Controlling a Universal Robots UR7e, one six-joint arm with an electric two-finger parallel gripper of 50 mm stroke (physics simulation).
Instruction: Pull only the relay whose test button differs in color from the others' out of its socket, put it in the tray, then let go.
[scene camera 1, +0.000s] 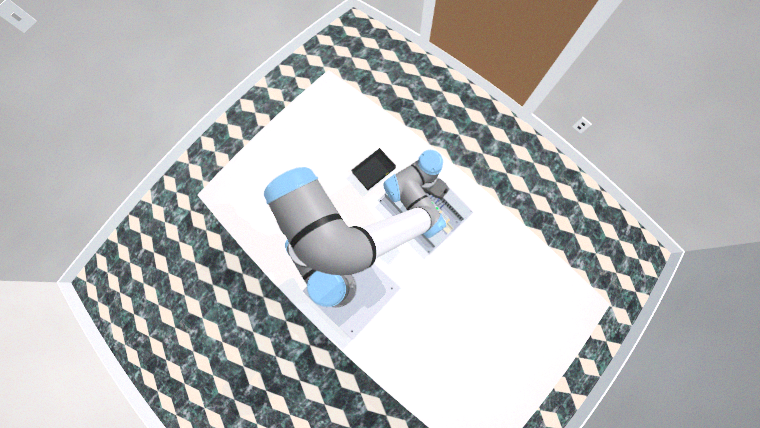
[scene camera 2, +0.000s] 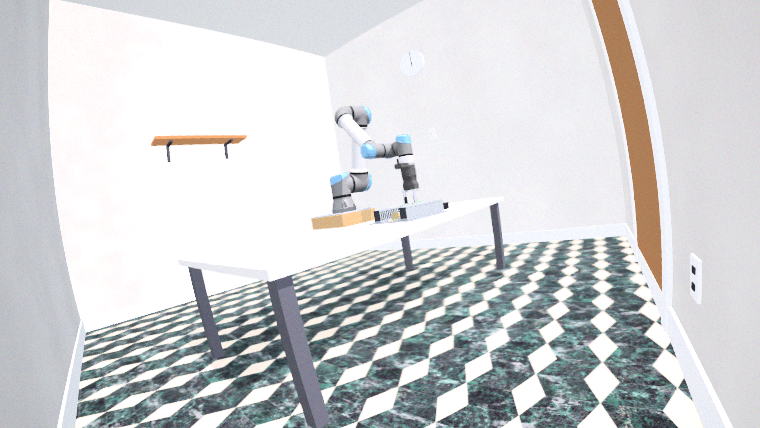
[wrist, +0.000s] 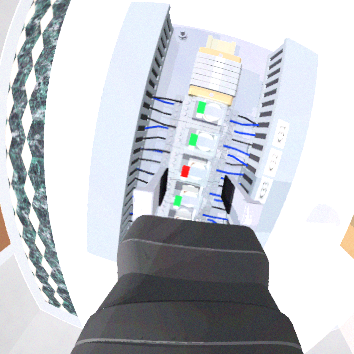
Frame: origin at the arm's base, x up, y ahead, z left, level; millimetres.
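Seen in the pictures: gripper, between the fingertips: (scene camera 2: 410, 202) (wrist: 194, 182); arm's base, origin of its link: (scene camera 2: 344, 211).
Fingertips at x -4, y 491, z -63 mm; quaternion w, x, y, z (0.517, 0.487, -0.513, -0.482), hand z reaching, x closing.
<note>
Pixels of each thing's top centre, then the offset from my fingertips to it. "*": a spot on its surface instead.
- relay with the red test button, centre of its top: (wrist: 193, 173) dy +2, dx -1, dz -8 mm
- green-button relay, centre of its top: (wrist: 201, 141) dy -4, dx -1, dz -36 mm
- black tray, a spot on its surface: (scene camera 1: 373, 168) * dy +2, dx -68, dz +263 mm
- terminal block, centre of its top: (wrist: 216, 75) dy -17, dx -24, dz -103 mm
- panel's grey side, a spot on its surface: (scene camera 2: 425, 210) * dy +98, dx -43, dz -50 mm
The relay with the red test button (wrist: 196, 171) sits in its socket in the row, in the wrist view. Relays with green buttons sit on both sides of it, such as one green-button relay (wrist: 203, 141) farther up and another (wrist: 187, 193) below. My gripper (wrist: 194, 182) (scene camera 2: 410, 197) is open and empty, pointing down low over the row. In the wrist view its fingers straddle the row just below the red-button relay, around the green-button one; their exact height is unclear. The arm hides the fingertips in scene camera 1. The black tray (scene camera 1: 373, 168) is on the table beside the panel.
Slotted wire ducts (wrist: 122, 130) (wrist: 295, 85) run along both sides of the row, with blue and black wires between. A terminal block (wrist: 216, 74) stands at the row's far end. The panel's grey side (scene camera 2: 425, 210) shows in scene camera 2, near the wooden robot base block (scene camera 2: 345, 220).
</note>
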